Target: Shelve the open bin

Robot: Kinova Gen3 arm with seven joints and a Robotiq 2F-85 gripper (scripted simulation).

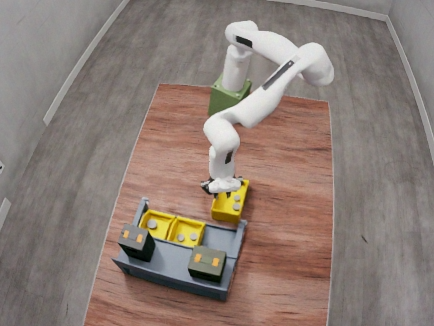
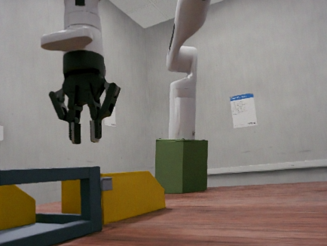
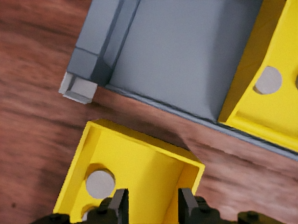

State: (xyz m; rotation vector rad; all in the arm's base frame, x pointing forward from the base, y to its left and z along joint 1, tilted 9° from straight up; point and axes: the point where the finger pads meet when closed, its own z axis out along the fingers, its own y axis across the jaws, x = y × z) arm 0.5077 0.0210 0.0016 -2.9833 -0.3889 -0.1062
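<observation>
Right now the grey disc part is 14 cm below my hand, 5 cm to the left of it and 3 cm behind it. Also, from my hand: grey shelf (17 cm ahead, 12 cm to the right, 8 cm below).
</observation>
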